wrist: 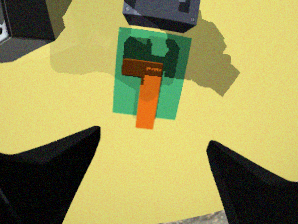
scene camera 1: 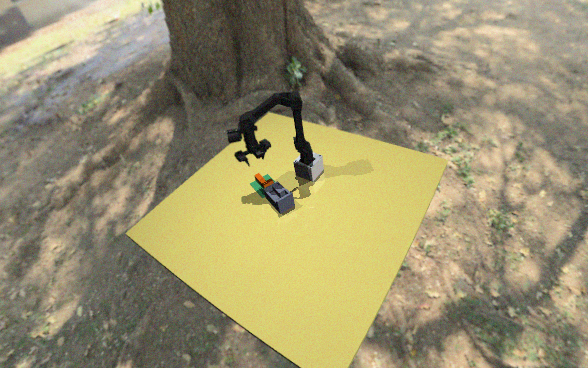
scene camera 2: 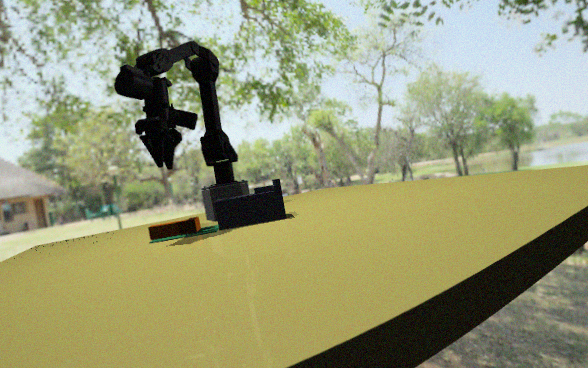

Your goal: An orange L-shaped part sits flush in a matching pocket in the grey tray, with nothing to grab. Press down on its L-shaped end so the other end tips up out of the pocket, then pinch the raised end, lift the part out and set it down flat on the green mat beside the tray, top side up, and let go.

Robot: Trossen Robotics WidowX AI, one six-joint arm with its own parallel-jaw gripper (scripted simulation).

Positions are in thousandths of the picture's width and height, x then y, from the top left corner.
Scene:
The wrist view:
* gripper: 525, 623
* orange L-shaped part: 508, 324
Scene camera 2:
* gripper: 281, 458

